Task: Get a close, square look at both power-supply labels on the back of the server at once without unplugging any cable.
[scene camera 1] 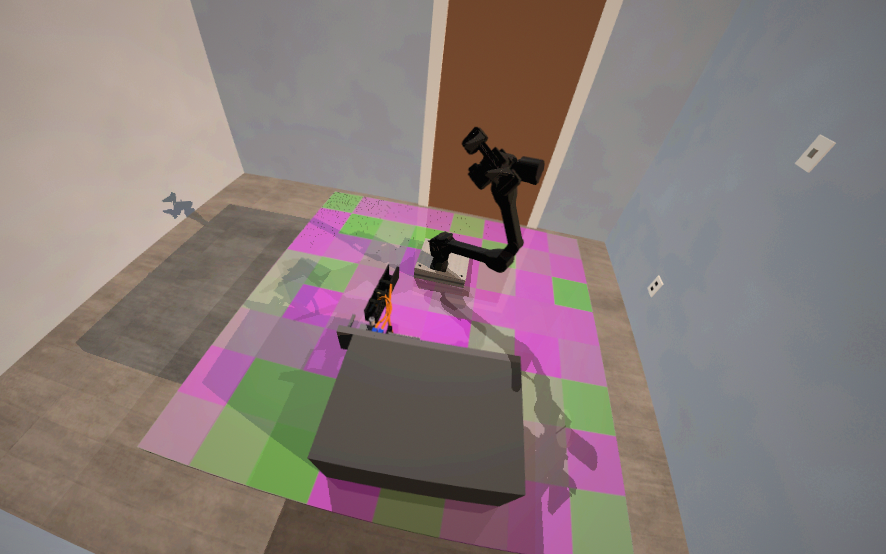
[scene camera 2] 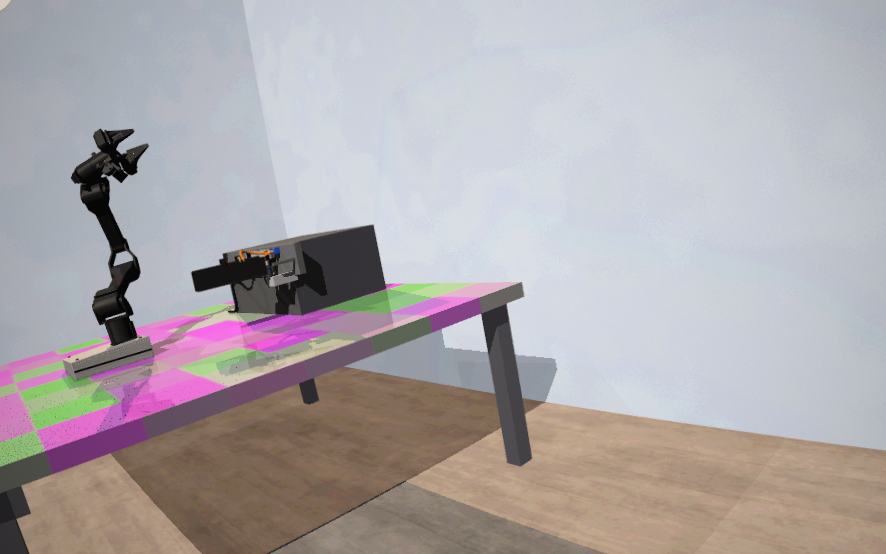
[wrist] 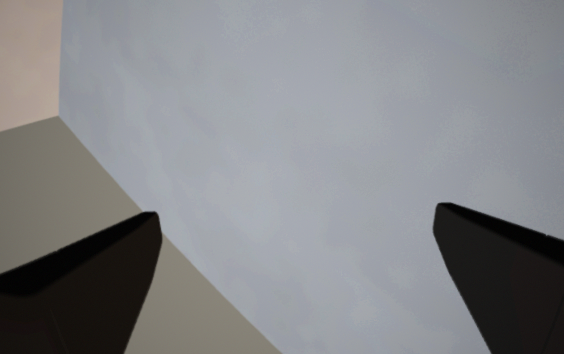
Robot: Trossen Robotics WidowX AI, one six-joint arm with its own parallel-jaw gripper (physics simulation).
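Where they show: gripper, between the fingertips: (scene camera 1: 475, 158) (scene camera 2: 141, 137) (wrist: 298, 222); arm's base, origin of its link: (scene camera 1: 439, 265) (scene camera 2: 123, 341).
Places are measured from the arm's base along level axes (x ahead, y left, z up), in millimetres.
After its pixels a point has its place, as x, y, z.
The server (scene camera 1: 418, 418) @[651, 70, 159] (scene camera 2: 341, 274) @[629, -136, 34] is a large dark grey box on the table, its back facing the arm's base. Orange cables (scene camera 1: 390, 305) @[370, -82, 162] (scene camera 2: 251, 252) @[387, -80, 155] and a blue connector (scene camera 1: 377, 330) @[451, -89, 151] (scene camera 2: 276, 250) @[452, -106, 146] show at its back, beside a long black bracket (scene camera 1: 375, 305) @[344, -138, 111] (scene camera 2: 218, 275) @[253, -149, 119] that juts out. The power-supply labels cannot be made out in any view. My gripper (scene camera 2: 139, 137) @[185, 67, 540] (wrist: 298, 222) @[185, 67, 540] is open and empty. It is raised high above the arm's base, away from the server and well above it. The wrist view shows wall and ceiling between and around the fingers.
The arm's pale base block (scene camera 1: 441, 280) @[49, 23, -32] (scene camera 2: 107, 359) @[-66, -92, -21] stands on the checkered table (scene camera 1: 588, 405) @[430, 580, -48] (scene camera 2: 457, 314) @[622, -638, -69], behind the server in scene camera 1. A brown door (scene camera 1: 516, 65) is beyond the arm. A grey metal piece (scene camera 2: 283, 279) @[428, -163, 66] sticks out low at the server's back.
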